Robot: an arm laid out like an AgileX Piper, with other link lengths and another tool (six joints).
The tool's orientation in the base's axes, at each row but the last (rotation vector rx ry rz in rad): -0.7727 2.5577 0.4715; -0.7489 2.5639 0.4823; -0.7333 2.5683 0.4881; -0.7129 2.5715 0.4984; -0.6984 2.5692 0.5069; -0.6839 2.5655 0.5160; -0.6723 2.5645 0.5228
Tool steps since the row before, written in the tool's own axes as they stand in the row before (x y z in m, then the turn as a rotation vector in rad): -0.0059 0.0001 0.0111 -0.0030 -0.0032 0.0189; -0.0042 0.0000 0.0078 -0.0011 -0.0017 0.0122; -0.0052 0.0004 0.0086 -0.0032 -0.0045 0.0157; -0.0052 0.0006 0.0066 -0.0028 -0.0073 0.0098; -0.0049 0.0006 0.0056 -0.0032 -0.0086 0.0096; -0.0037 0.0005 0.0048 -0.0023 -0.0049 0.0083; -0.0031 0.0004 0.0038 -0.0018 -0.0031 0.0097
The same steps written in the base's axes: 0.0077 0.0075 -0.0066 0.0098 0.0070 -0.0153; 0.0055 0.0052 -0.0046 0.0054 0.0044 -0.0102; 0.0064 0.0062 -0.0047 0.0097 0.0046 -0.0127; 0.0057 0.0055 -0.0029 0.0091 -0.0004 -0.0086; 0.0052 0.0049 -0.0022 0.0101 -0.0014 -0.0085; 0.0041 0.0040 -0.0021 0.0070 0.0007 -0.0070; 0.0034 0.0032 -0.0015 0.0061 0.0026 -0.0080
